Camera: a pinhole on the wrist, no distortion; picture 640 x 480 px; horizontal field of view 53.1 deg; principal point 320.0 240.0 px. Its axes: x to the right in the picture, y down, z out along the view. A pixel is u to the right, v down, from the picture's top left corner.
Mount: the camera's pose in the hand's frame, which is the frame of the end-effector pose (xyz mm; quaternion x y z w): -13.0 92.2 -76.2 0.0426 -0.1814 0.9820 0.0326
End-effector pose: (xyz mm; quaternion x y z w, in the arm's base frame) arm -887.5 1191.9 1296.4 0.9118 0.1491 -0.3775 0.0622
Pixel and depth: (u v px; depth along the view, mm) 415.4 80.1 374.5
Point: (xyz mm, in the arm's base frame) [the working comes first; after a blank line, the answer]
In the camera's frame: 55.8 -93.5 374.5

-1103.3 1068.9 1100.9
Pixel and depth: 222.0 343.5 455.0
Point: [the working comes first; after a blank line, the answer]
In the camera's frame: -69.6 73.5 455.0

-1088.1 1275.1 1015.1
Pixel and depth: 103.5 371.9 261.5
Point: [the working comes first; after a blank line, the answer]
In the camera's frame: -88.4 53.9 261.5

-939.0 1233.7 1134.4
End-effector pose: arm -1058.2 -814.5 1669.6 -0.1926 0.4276 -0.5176 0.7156
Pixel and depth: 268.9 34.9 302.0
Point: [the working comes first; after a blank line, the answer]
In the camera's frame: -24.1 -96.7 302.0

-820.2 -862.2 1733.3
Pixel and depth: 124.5 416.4 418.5
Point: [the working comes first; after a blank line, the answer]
In the camera's frame: -127.8 115.3 418.5

-932.6 -1047.1 1883.1
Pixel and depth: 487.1 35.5 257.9
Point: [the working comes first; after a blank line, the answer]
In the camera's frame: 67.3 -82.4 257.9

-856.0 -767.1 1746.7
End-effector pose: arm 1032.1 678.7 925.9 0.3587 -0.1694 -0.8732 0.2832
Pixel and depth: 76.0 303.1 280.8
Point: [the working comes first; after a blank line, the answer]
In the camera's frame: -107.0 27.7 280.8

833.2 656.4 960.2
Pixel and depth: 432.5 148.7 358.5
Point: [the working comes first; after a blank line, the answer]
In the camera's frame: 63.0 -51.1 358.5

860.7 721.9 1150.2
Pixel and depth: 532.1 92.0 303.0
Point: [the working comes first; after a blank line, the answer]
In the camera's frame: 100.4 -70.0 303.0

928.4 711.7 1162.5
